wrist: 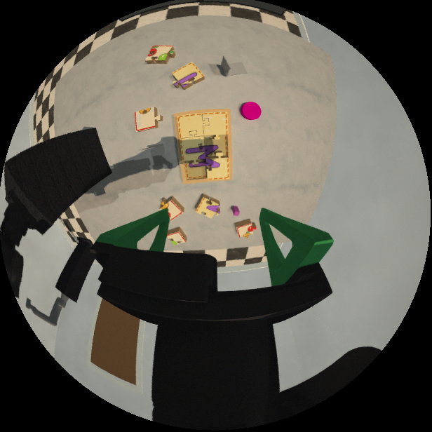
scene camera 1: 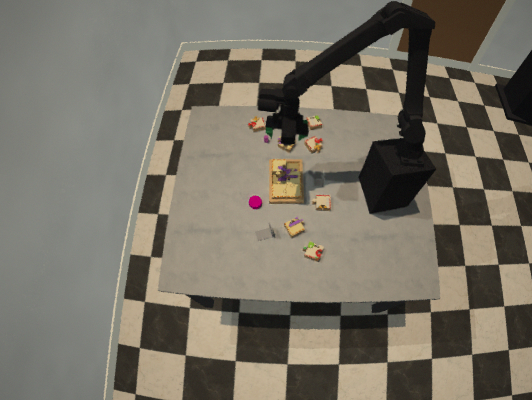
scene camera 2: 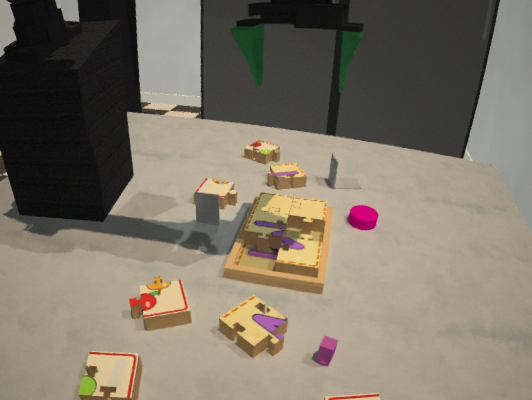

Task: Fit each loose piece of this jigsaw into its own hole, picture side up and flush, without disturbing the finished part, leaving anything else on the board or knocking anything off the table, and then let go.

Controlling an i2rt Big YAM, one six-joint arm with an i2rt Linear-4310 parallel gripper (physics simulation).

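The jigsaw board (scene camera 1: 286, 201) (scene camera 2: 275, 282) (wrist: 230, 125) has a wooden rim and several yellow pieces seated in it. Two holes show, one mid-right and one at the lower left in the wrist view. A loose yellow piece with a purple V (scene camera 1: 286, 148) (scene camera 2: 250, 322) (wrist: 205, 205) lies picture up and turned, off the board's end. Another yellow piece with a purple bar (scene camera 1: 295, 228) (scene camera 2: 288, 170) (wrist: 189, 72) lies picture up and turned beyond the other end. My gripper (scene camera 1: 286, 132) (scene camera 2: 300, 88) (wrist: 214, 213) is open and empty, high above the table.
Several red-edged pieces, such as one with a red fruit (scene camera 2: 167, 297), lie around the board. A pink disc (scene camera 1: 255, 202) (scene camera 2: 363, 218) (wrist: 251, 110), a small purple block (scene camera 2: 326, 351) (wrist: 235, 210) and upright grey brackets (scene camera 2: 207, 207) (scene camera 2: 333, 172) stand nearby. The arm's black base (scene camera 1: 390, 177) (scene camera 2: 55, 145) stands to one side.
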